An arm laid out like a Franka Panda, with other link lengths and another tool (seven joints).
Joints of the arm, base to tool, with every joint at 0 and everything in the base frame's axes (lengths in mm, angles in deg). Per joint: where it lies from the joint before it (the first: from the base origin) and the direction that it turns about. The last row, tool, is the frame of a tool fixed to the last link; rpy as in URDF.
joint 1: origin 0.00 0.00 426.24 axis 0 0 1
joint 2: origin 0.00 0.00 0.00 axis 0 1 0
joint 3: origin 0.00 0.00 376.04 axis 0 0 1
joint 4: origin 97.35 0.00 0.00 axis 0 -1 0
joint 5: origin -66.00 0.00 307.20 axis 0 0 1
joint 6: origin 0.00 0.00 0.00 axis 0 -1 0
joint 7: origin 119.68 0.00 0.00 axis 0 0 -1
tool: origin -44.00 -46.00 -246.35 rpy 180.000 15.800 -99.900
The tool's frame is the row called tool.
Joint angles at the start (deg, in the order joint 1, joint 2, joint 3, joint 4, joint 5, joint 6, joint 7): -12.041, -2.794, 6.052, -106.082, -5.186, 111.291, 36.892
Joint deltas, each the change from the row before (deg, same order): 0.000, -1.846, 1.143, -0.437, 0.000, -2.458, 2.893; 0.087, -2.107, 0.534, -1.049, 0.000, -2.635, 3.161; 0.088, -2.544, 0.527, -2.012, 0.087, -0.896, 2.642; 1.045, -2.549, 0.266, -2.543, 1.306, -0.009, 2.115; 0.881, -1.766, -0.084, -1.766, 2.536, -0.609, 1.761
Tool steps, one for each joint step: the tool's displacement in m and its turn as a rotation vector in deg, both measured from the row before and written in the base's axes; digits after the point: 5 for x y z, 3 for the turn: -0.01524, 0.01426, 0.00810, 0.118, 0.783, -1.954; -0.02009, 0.01021, 0.00533, 0.069, 1.272, -2.790; -0.01798, 0.00986, 0.00393, -0.107, 0.121, -2.158; -0.01600, 0.01849, 0.00035, 1.041, -0.242, -1.094; -0.01380, 0.01813, -0.00127, 2.410, 0.387, -1.513
